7 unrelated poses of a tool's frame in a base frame.
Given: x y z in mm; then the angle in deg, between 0 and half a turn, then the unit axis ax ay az.
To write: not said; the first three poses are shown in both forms.
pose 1, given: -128.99 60.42 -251.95 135.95 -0.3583 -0.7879 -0.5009
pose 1, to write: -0.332 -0.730 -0.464 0.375 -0.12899 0.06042 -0.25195
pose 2, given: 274.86 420.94 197.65 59.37 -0.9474 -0.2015 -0.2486
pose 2, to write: -0.469 -0.100 -0.123 0.869 0.27486 0.42094 0.19765
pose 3, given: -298.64 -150.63 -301.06 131.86 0.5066 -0.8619 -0.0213
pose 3, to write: 0.463 -0.787 -0.019 0.408 -0.29864 -0.15063 -0.30106
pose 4, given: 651.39 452.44 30.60 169.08 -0.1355 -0.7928 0.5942
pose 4, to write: -0.135 -0.789 0.592 0.095 0.65139 0.45244 0.03060
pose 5, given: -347.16 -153.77 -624.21 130.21 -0.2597 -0.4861 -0.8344
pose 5, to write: -0.236 -0.441 -0.757 0.421 -0.34716 -0.15377 -0.62421
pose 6, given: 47.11 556.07 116.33 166.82 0.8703 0.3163 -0.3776
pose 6, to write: 0.865 0.314 -0.375 0.115 0.04711 0.55607 0.11633
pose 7, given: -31.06 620.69 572.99 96.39 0.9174 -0.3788 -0.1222
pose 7, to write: 0.684 -0.282 -0.091 0.667 -0.03106 0.62069 0.57299
